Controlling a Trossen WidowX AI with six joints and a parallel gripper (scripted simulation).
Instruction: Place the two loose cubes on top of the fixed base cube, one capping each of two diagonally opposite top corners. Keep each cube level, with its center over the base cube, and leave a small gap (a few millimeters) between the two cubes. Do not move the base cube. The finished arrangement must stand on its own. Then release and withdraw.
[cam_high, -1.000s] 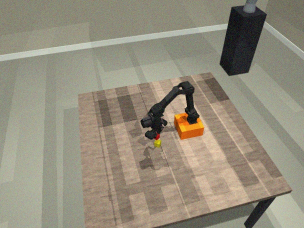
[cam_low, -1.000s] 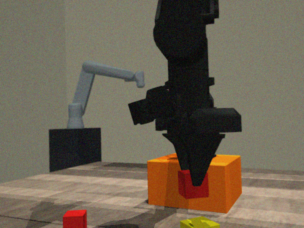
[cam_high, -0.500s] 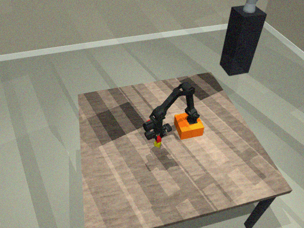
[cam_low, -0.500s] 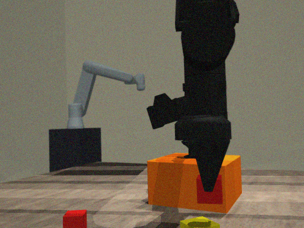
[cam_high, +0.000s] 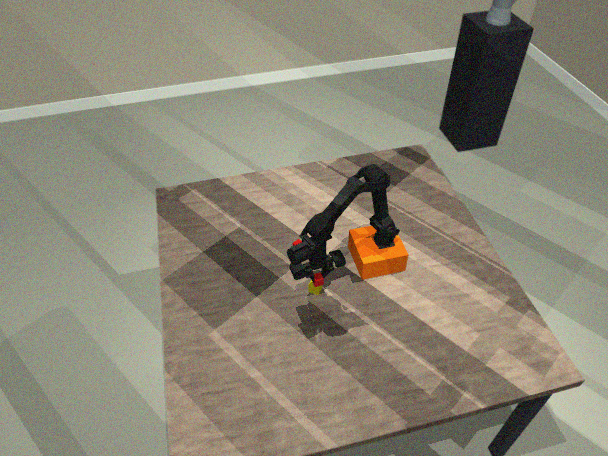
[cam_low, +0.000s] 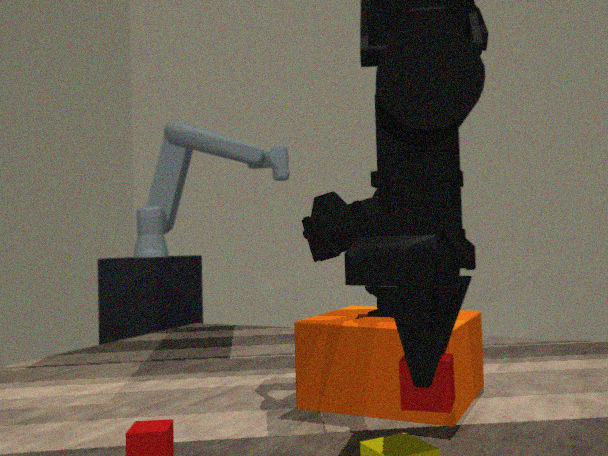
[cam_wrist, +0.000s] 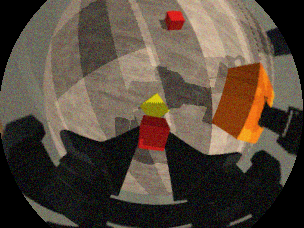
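My gripper tip is 24 cm to the left of the red cube, 7 cm above it and 1 cm short of it.
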